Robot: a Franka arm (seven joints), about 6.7 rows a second.
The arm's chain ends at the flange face. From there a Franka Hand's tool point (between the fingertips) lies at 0.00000 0.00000 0.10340 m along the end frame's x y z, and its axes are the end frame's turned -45 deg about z.
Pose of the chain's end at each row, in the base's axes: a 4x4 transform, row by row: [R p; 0 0 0 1], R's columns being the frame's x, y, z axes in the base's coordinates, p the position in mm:
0.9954, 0.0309, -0.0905, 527.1; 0.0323, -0.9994, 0.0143, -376.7; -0.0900, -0.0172, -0.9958, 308.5; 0, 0, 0, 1
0.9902, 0.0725, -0.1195, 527.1; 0.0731, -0.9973, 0.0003, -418.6; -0.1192, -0.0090, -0.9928, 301.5; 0, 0, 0, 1
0.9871, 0.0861, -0.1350, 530.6; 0.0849, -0.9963, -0.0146, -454.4; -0.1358, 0.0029, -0.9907, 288.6; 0, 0, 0, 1
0.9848, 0.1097, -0.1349, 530.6; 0.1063, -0.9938, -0.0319, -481.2; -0.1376, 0.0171, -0.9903, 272.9; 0, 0, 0, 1
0.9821, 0.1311, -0.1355, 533.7; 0.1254, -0.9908, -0.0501, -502.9; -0.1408, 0.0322, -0.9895, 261.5; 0, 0, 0, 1
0.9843, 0.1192, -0.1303, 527.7; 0.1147, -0.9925, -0.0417, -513.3; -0.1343, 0.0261, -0.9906, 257.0; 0, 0, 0, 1
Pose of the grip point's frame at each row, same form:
0.6820, 0.7257, -0.0905, 517.7; 0.7295, -0.6838, 0.0143, -375.2; -0.0515, -0.0758, -0.9958, 205.5; 0, 0, 0, 1
0.6489, 0.7514, -0.1195, 514.7; 0.7569, -0.6535, 0.0003, -418.6; -0.0779, -0.0907, -0.9928, 198.8; 0, 0, 0, 1
0.6371, 0.7589, -0.1350, 516.6; 0.7645, -0.6445, -0.0146, -455.9; -0.0981, -0.0940, -0.9907, 186.2; 0, 0, 0, 1
0.6188, 0.7739, -0.1349, 516.7; 0.7779, -0.6276, -0.0319, -484.5; -0.1094, -0.0852, -0.9903, 170.5; 0, 0, 0, 1
0.6017, 0.7872, -0.1355, 519.7; 0.7893, -0.6119, -0.0501, -508.1; -0.1223, -0.0768, -0.9895, 159.2; 0, 0, 0, 1
0.6117, 0.7803, -0.1303, 514.2; 0.7829, -0.6207, -0.0417, -517.6; -0.1134, -0.0765, -0.9906, 154.6; 0, 0, 0, 1

